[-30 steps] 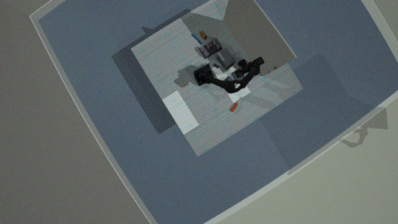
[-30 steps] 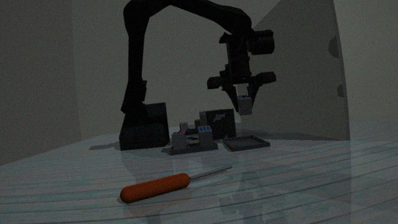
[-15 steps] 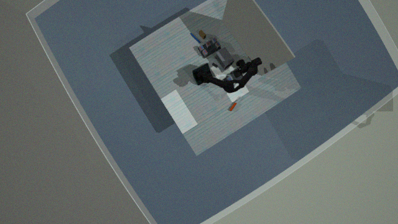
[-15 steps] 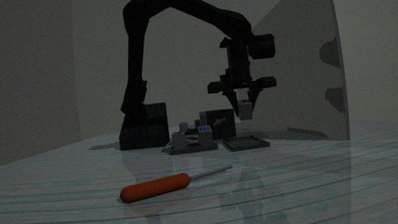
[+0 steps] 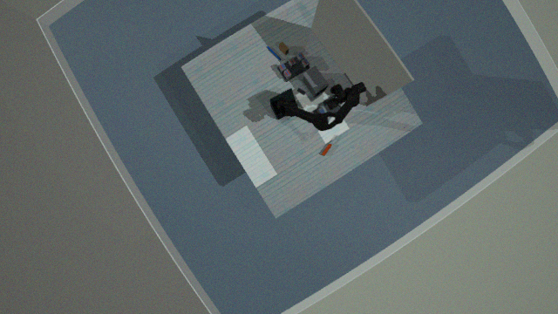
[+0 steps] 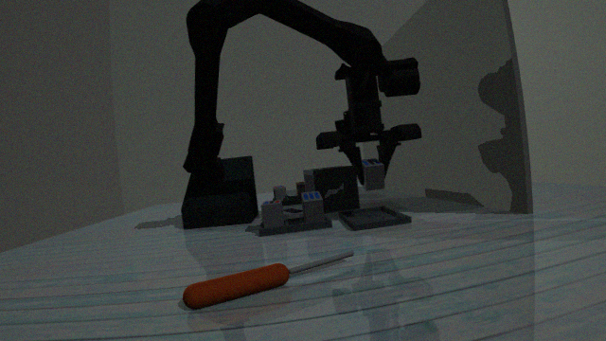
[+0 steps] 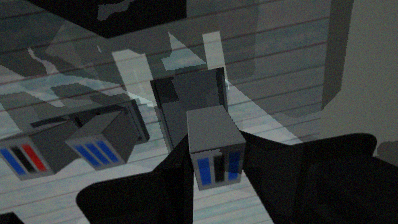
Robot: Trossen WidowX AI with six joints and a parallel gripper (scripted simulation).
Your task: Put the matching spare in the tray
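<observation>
My gripper tip is now 1 cm past the dark tray and 6 cm above it. Round my gripper tip: grey panel: 20 cm ahead, 21 cm to the left, 16 cm above; then mounted unit: 4 cm behind, 21 cm to the left, 1 cm below.
</observation>
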